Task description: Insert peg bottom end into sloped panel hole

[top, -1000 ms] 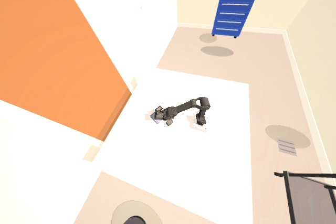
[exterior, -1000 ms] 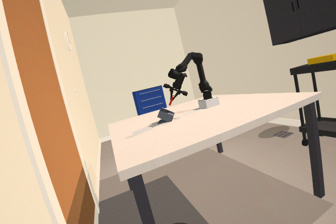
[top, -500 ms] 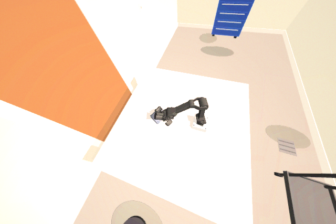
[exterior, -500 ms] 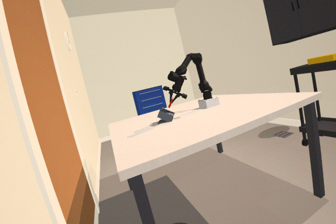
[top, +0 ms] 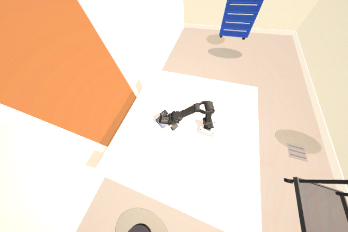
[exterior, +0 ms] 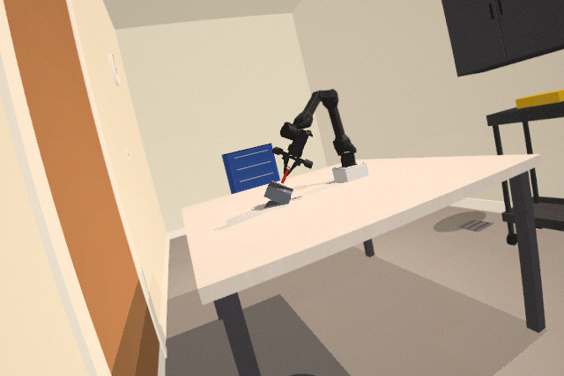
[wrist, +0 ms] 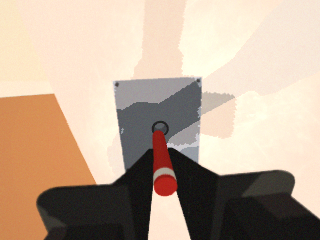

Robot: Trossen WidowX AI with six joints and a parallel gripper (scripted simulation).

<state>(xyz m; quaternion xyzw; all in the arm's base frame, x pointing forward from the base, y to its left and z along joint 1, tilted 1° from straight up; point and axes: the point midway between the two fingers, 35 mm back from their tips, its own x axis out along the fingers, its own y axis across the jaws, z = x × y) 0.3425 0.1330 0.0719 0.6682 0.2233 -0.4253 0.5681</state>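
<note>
My gripper tip is 4 cm short of the grey sloped panel, 2 cm to the left of it and 7 cm above it. Round my gripper tip: red peg 1 cm behind, 1 cm above.
</note>
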